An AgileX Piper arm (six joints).
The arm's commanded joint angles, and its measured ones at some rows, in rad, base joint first. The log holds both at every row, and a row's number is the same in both.
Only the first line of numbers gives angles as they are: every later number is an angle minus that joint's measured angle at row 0.
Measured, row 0:
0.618 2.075 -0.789 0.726 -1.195 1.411
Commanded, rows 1 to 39:
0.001 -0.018 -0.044 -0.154 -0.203 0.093
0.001 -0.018 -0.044 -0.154 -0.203 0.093
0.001 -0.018 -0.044 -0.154 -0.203 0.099
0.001 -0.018 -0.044 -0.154 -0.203 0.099
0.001 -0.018 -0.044 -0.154 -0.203 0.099
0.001 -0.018 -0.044 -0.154 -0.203 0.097
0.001 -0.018 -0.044 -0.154 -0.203 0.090
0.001 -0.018 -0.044 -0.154 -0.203 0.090
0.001 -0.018 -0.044 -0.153 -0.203 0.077
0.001 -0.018 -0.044 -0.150 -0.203 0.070
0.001 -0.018 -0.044 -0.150 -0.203 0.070
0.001 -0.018 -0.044 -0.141 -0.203 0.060
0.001 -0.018 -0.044 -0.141 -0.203 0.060
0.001 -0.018 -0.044 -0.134 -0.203 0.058
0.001 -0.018 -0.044 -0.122 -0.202 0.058
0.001 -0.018 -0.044 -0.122 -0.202 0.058
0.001 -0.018 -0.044 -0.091 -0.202 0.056
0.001 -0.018 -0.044 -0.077 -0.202 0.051
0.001 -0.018 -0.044 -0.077 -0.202 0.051
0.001 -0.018 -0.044 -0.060 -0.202 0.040
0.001 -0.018 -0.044 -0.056 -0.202 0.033
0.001 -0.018 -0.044 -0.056 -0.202 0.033
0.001 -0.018 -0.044 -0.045 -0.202 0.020
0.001 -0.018 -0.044 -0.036 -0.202 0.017
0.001 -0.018 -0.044 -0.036 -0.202 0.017
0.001 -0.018 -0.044 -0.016 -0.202 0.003
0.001 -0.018 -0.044 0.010 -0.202 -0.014
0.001 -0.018 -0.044 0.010 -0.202 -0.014
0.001 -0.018 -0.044 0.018 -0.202 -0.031
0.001 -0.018 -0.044 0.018 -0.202 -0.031
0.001 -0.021 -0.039 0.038 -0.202 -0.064
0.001 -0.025 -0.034 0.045 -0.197 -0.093
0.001 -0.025 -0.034 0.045 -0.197 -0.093
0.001 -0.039 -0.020 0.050 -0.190 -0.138
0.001 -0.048 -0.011 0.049 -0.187 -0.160
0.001 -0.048 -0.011 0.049 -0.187 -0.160
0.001 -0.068 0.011 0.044 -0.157 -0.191
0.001 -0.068 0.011 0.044 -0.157 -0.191
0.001 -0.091 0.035 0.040 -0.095 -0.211
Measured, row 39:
0.009 -0.050 0.017 0.062 0.008 -0.155
